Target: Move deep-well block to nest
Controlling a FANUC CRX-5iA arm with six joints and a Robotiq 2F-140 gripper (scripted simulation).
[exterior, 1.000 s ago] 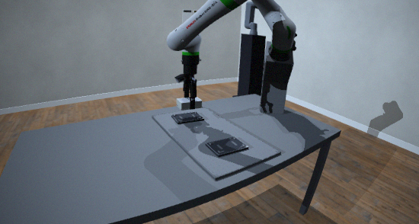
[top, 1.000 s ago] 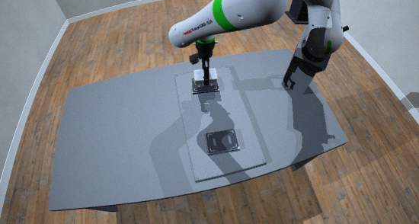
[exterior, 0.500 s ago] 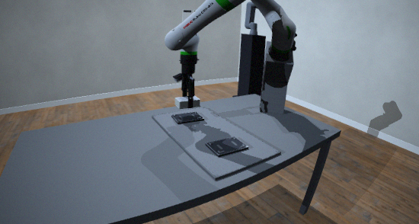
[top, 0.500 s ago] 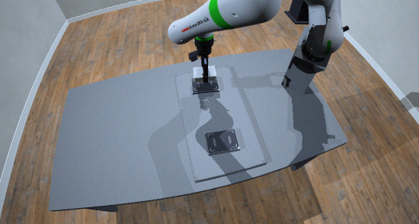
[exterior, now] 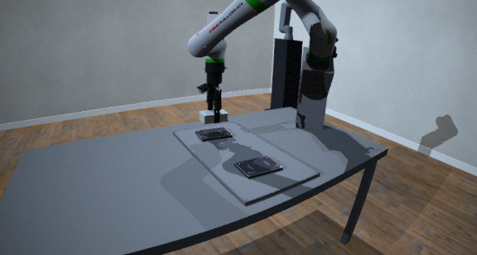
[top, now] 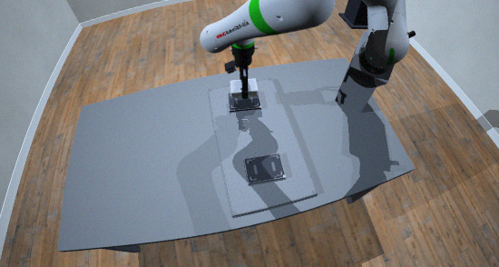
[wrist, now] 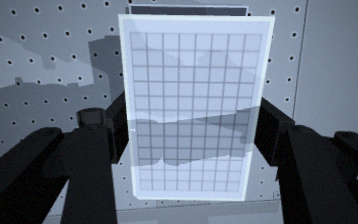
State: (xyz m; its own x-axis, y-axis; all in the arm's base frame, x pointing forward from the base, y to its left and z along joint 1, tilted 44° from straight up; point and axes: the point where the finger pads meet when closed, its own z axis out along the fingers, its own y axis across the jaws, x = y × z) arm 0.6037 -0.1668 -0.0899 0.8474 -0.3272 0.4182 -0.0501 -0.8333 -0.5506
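Now: hand 10 cm above the plate nest. From my hand the other things lie so: white 96-well deep-well block: 1 cm below.
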